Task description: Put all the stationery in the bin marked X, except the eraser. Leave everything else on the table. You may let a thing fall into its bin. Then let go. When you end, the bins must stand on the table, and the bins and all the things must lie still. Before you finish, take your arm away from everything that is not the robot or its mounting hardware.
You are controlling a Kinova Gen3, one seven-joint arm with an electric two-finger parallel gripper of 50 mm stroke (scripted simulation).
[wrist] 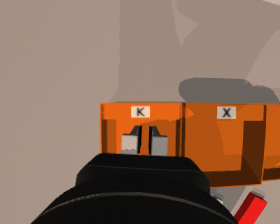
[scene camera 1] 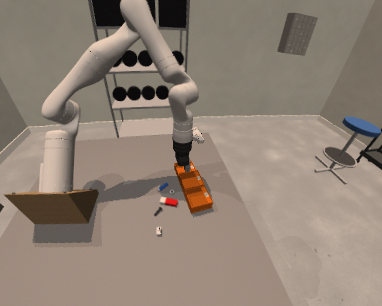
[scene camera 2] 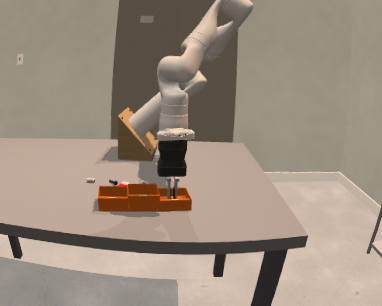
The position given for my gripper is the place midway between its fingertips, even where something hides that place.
Note:
In view: my gripper (scene camera 2: 172,199) and an orange bin (scene camera 2: 115,198).
The orange bin is seen too in the wrist view (wrist: 226,141) and in scene camera 1 (scene camera 1: 194,192). My gripper also shows in the wrist view (wrist: 145,135).

